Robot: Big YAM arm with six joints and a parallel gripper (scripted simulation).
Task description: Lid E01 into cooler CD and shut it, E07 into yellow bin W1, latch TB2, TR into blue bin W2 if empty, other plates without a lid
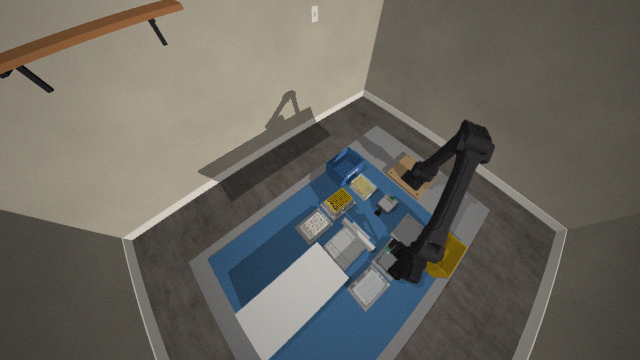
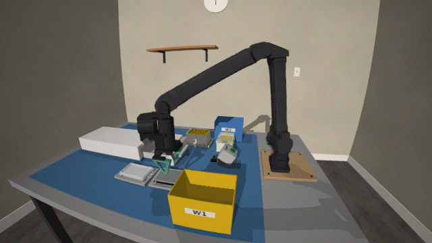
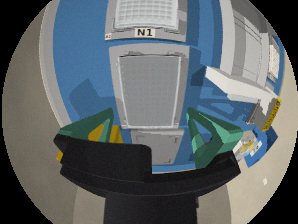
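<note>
The black plate is 50 mm below my hand. The rest, counted from my hand: grey plate lid: 50 mm below; then grey lid park nest: 170 mm behind, 20 mm to the right, 70 mm below; then yellow bin W1: 180 mm behind, 130 mm to the left, 40 mm below.
</note>
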